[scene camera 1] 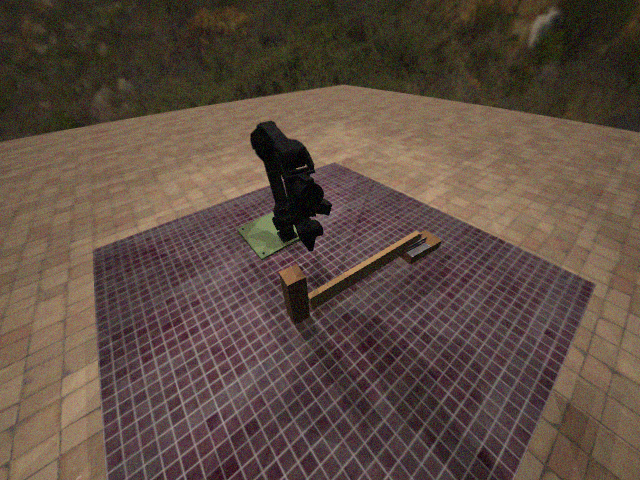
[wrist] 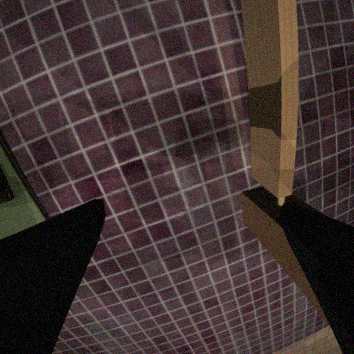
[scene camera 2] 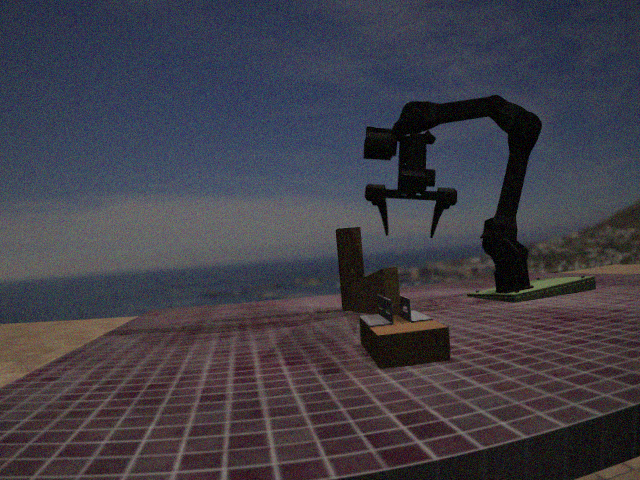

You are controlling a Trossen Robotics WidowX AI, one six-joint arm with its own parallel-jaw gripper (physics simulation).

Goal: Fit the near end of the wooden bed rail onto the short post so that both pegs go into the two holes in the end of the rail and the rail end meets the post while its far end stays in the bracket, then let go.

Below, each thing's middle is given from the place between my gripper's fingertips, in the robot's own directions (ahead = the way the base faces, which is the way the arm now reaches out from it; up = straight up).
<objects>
My hand is 110 mm short of the short post [scene camera 2: 349, 245], 100 mm to the left of it and 60 mm above it. The rest, counted from my hand: wooden bed rail [scene camera 1: 329, 290] (110 mm ahead, 160 mm to the left, 100 mm below); then wooden block [scene camera 2: 402, 344] (110 mm ahead, 400 mm to the left, 130 mm below).
</objects>
